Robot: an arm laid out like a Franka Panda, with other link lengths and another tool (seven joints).
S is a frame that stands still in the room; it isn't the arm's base.
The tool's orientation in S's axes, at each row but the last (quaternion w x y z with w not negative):
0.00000 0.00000 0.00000 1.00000
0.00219 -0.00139 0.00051 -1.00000
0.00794 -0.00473 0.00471 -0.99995
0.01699 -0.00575 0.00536 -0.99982
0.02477 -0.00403 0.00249 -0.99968
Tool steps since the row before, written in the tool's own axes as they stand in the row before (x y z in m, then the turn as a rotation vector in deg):
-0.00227 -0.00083 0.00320 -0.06 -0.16 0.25
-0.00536 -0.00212 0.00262 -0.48 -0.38 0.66
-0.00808 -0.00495 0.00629 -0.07 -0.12 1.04
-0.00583 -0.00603 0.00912 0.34 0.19 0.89
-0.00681 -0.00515 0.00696 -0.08 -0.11 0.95
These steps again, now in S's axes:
0.00227 0.00083 0.00320 0.06 0.16 0.25
0.00536 0.00214 0.00261 0.48 0.38 0.66
0.00806 0.00502 0.00626 0.08 0.11 1.04
0.00573 0.00613 0.00912 -0.32 -0.21 0.89
0.00660 0.00545 0.00693 0.08 0.11 0.95

